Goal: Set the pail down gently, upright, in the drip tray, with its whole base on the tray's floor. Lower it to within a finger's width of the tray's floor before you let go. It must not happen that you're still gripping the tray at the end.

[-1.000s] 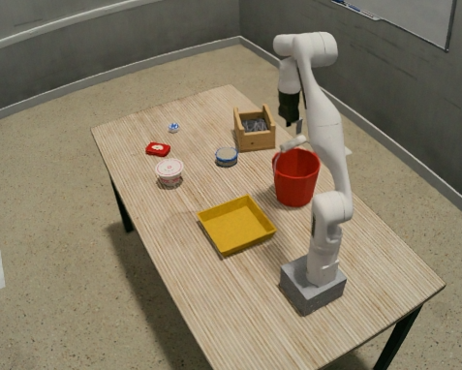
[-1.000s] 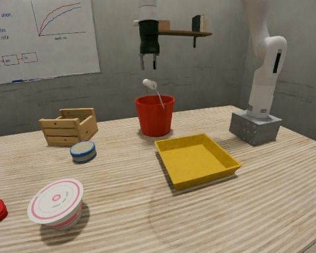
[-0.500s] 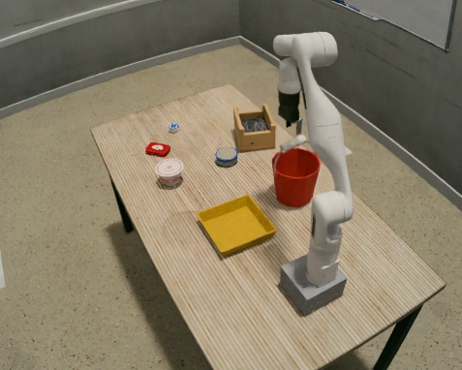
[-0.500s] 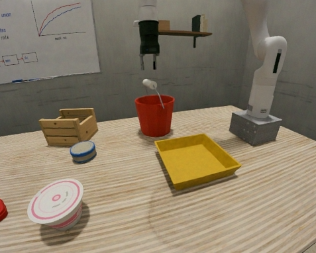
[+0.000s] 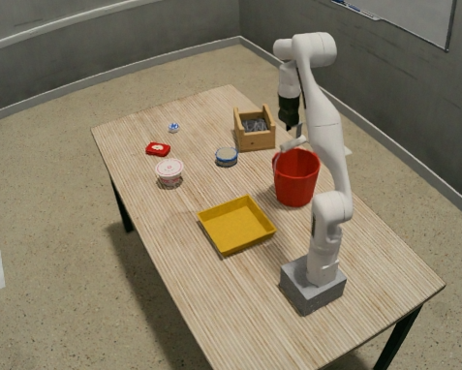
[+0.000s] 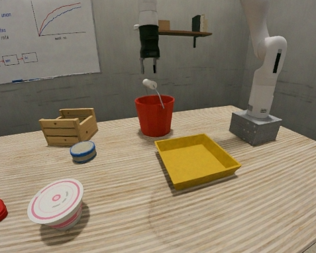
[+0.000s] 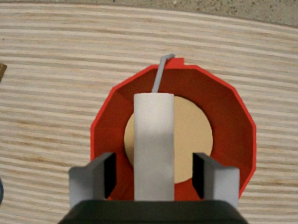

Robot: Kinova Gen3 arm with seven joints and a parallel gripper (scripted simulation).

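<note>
My gripper is now 9 cm above the pail handle and 1 cm past it. The rest, counted from my hand: yellow drip tray: 29 cm to the left, 29 cm below, 8 cm behind; then red pail: 16 cm below, 1 cm behind; then blue-rimmed round tin: 31 cm ahead, 28 cm below, 14 cm to the left.
</note>
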